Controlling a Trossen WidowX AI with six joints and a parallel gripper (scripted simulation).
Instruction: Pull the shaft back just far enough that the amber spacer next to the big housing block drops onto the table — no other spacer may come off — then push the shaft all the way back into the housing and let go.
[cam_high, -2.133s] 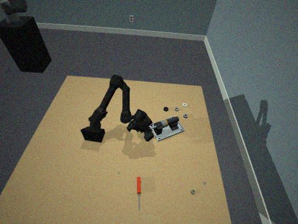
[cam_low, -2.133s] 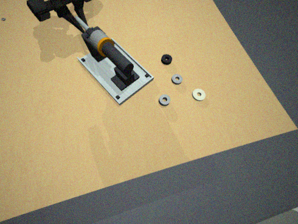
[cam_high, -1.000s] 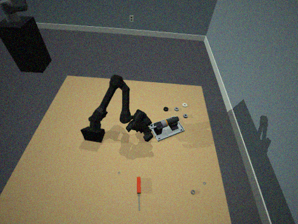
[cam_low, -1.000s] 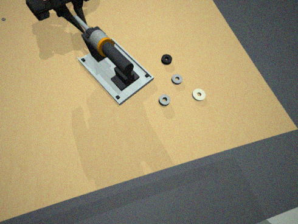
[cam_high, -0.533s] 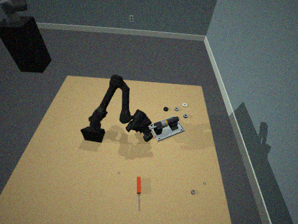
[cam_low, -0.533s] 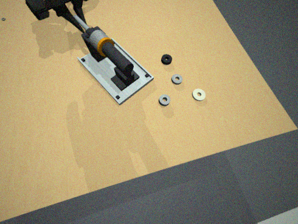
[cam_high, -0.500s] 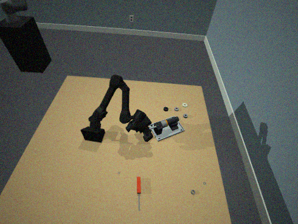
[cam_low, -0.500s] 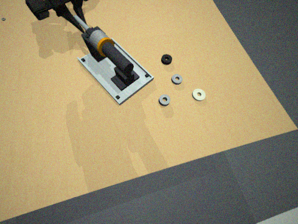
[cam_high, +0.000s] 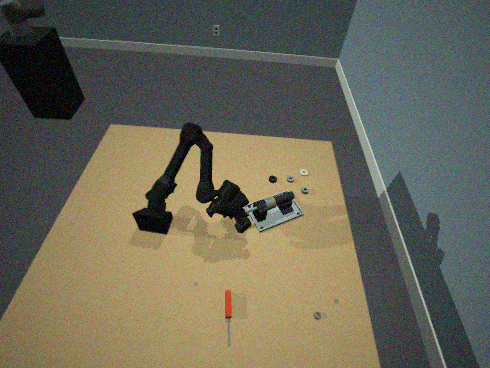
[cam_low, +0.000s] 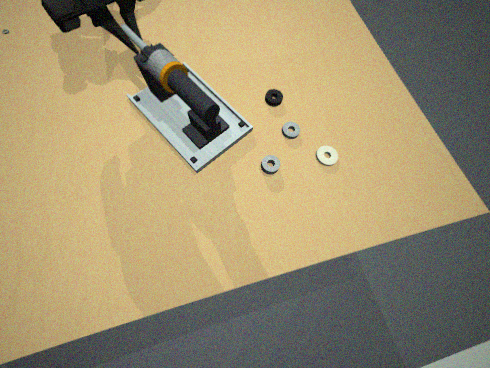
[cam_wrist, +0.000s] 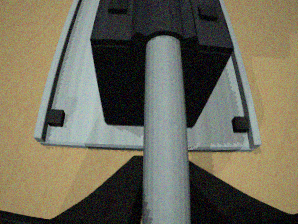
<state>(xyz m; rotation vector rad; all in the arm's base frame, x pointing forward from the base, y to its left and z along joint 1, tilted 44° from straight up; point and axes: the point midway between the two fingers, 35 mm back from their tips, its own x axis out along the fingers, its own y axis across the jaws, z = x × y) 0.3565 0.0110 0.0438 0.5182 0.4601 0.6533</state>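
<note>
My gripper tip is now 4 cm short of the grey shaft, 2 cm to the right of it and 2 cm below it. Also, from my gripper tip: amber spacer: 11 cm ahead, 5 cm to the left, 2 cm above.
</note>
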